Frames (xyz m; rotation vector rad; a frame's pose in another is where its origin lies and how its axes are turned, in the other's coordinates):
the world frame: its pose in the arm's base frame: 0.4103 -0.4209 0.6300 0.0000 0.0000 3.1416
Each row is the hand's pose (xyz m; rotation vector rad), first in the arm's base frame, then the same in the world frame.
Working: the arm's base frame: its pose in the world frame: 0.4103 -0.4209 -0.6300 0.0000 0.0000 3.1416

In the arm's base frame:
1: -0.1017 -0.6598 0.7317 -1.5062 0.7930 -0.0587
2: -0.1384 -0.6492 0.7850 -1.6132 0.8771 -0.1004
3: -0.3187 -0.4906 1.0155 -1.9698 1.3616 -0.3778
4: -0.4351 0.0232 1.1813 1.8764 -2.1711 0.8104
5: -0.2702 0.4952 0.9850 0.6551 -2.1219 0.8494
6: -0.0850 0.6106 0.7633 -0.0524 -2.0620 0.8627
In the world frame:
1: 0.5120 0.2389 0.1017 -1.0826 -2.0563 2.0361
2: 0.5487 0.2283 0.1550 -1.1598 -2.1331 1.8536
3: 0.7290 0.0697 0.3855 -1.5144 -2.1908 1.0108
4: 0.8454 -0.4441 0.5513 -1.9550 -1.6896 -0.2149
5: 0.6805 -0.9161 0.3550 -2.1644 -0.6682 -0.9743
6: 0.4953 -1.0315 0.1333 -2.1512 0.0547 -1.1351

